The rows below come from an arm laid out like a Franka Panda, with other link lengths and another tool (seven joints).
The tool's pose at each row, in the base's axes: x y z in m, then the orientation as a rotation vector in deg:
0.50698 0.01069 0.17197 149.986 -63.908 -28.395
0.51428 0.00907 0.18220 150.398 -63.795 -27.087
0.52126 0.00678 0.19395 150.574 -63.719 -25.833
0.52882 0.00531 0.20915 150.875 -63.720 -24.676
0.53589 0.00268 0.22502 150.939 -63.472 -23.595
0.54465 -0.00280 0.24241 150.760 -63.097 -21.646
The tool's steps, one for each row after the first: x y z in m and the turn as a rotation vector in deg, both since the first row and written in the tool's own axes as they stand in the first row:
0.00378 0.00004 -0.01209 0.458 0.826 -0.082
0.00752 0.00127 -0.02538 0.737 1.653 -0.056
0.01032 0.00282 -0.04212 1.148 2.366 -0.049
0.01351 0.00570 -0.05915 1.250 3.134 -0.095
0.01956 0.00995 -0.07798 1.233 4.565 -0.021

